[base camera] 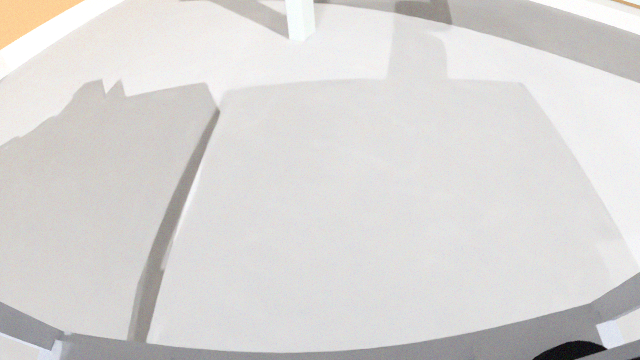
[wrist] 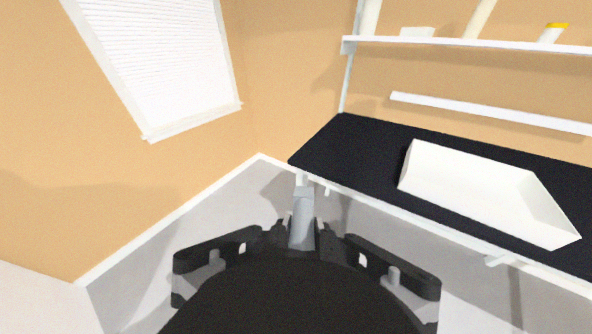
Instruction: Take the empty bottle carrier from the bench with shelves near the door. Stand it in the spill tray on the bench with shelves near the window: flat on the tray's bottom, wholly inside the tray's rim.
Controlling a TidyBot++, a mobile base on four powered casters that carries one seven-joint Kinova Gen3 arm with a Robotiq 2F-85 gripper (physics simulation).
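Note:
The bottle carrier shows in the wrist view as a pale grey-blue upright bar, its handle; the rest of it is hidden behind the black gripper body. My gripper is shut on that bar. The white spill tray lies on the black top of the bench with shelves, right of the gripper and beyond the bench's front edge. Its inside shows no objects. The held carrier appears in front of the bench's left part, apart from the tray. Neither the tray nor the gripper shows in the base camera view.
A window is in the wall at the left. A shelf with several containers runs above the bench, with a white rail lower on the wall. In the base camera view a white leg stands on the floor at the top.

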